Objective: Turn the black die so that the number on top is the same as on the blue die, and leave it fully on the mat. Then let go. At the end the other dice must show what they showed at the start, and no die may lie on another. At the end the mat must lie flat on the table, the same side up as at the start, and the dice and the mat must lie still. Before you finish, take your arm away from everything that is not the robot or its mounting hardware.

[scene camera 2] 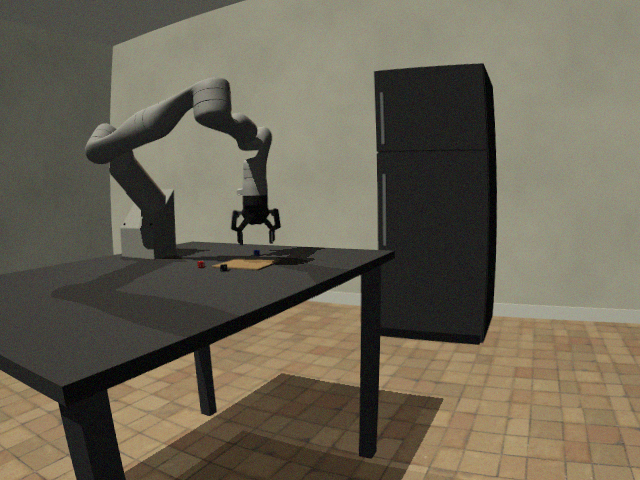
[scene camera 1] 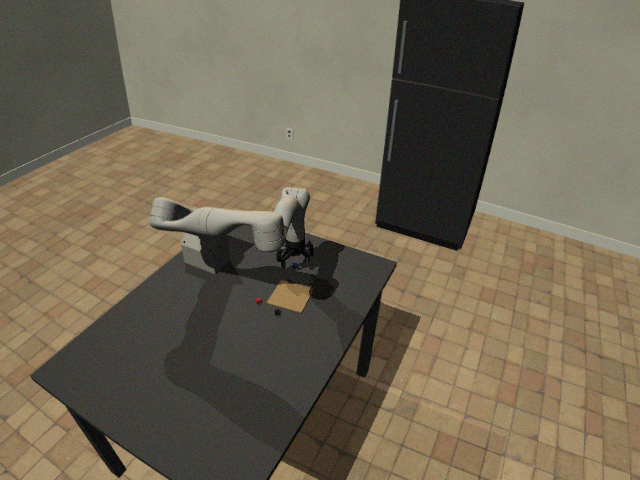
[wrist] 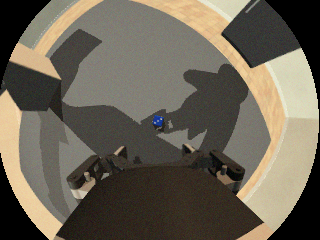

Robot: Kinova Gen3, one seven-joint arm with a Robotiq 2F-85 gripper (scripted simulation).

Labels:
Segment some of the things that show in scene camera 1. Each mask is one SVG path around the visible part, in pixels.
A tan mat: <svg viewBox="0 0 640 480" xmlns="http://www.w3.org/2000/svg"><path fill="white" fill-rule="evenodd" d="M281 280L267 301L267 304L302 313L314 288Z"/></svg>

